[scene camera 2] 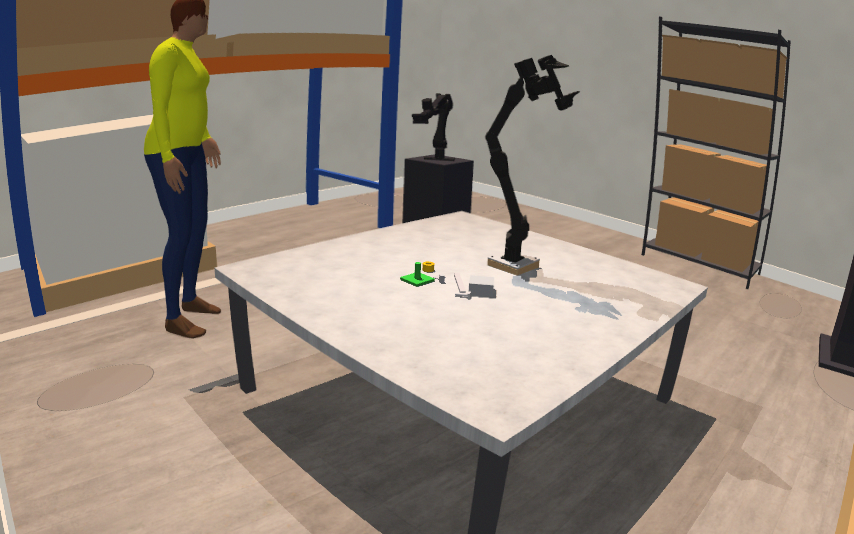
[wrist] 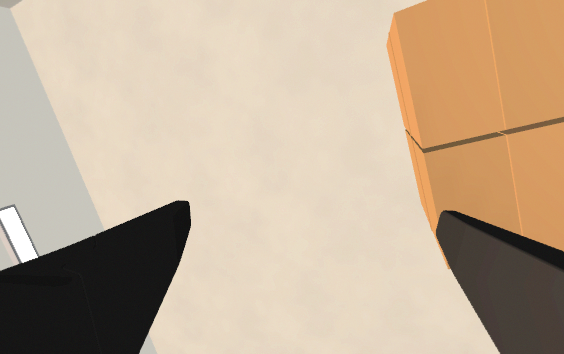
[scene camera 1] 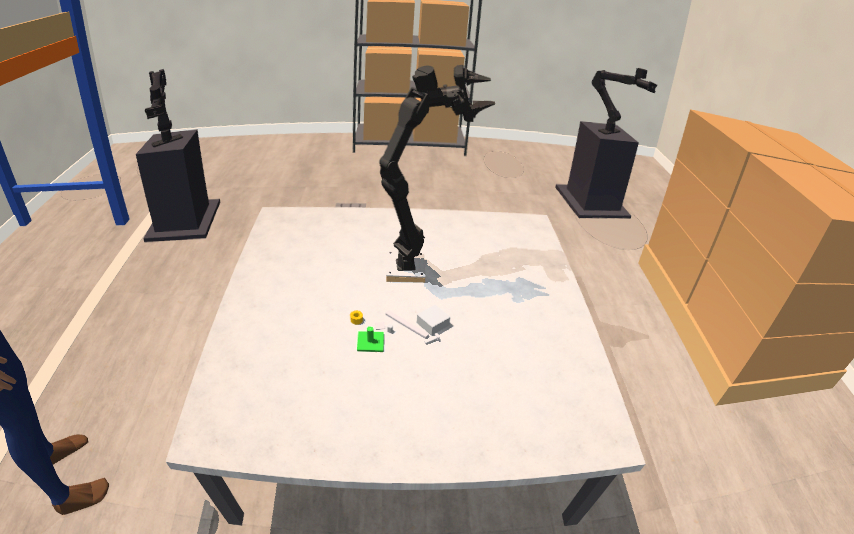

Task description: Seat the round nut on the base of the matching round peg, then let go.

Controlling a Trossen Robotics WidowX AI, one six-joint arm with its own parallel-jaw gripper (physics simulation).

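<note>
The round nut (scene camera 1: 356,318) (scene camera 2: 428,267) is a thick orange-yellow ring and lies flat on the table. The green round peg (scene camera 1: 370,333) (scene camera 2: 417,269) stands upright on its square green base (scene camera 1: 363,346) (scene camera 2: 416,282). The nut is beside the base, a small distance from it and a little nearer the arm's foot, not on the peg. My gripper (scene camera 1: 492,91) (scene camera 2: 572,79) (wrist: 314,217) is wide open and empty, raised high above the table and pointing sideways to the right in scene camera 1. The nut and the peg do not show in the wrist view.
A grey block (scene camera 1: 433,320) (scene camera 2: 481,285), a thin pale rod (scene camera 1: 406,324) and small pale pieces (scene camera 1: 432,340) (scene camera 1: 390,329) lie right of the peg on the white table (scene camera 1: 403,415) (scene camera 2: 491,352). Stacked boxes (scene camera 1: 787,251) (wrist: 490,75) stand beyond the table. A person (scene camera 2: 182,113) stands beside it.
</note>
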